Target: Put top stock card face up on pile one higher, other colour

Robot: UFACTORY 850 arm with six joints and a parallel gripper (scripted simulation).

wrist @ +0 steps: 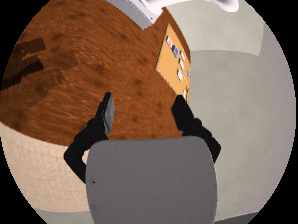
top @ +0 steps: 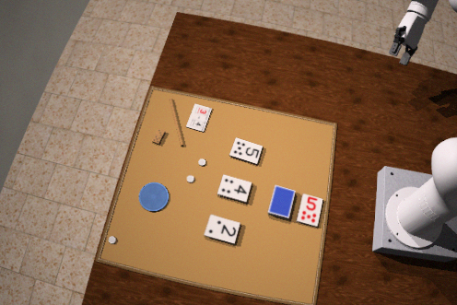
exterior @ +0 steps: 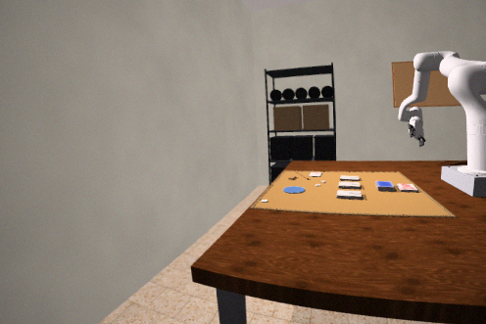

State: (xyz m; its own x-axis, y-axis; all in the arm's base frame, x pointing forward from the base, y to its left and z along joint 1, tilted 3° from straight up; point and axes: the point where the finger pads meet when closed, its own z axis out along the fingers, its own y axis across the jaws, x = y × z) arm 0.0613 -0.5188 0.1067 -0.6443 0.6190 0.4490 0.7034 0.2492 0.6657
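The blue-backed card is 34 cm ahead of my hand, 51 cm to the left of it and 13 cm below it. Round my hand: tan card cloth (51 cm ahead, 50 cm to the left, 16 cm below).
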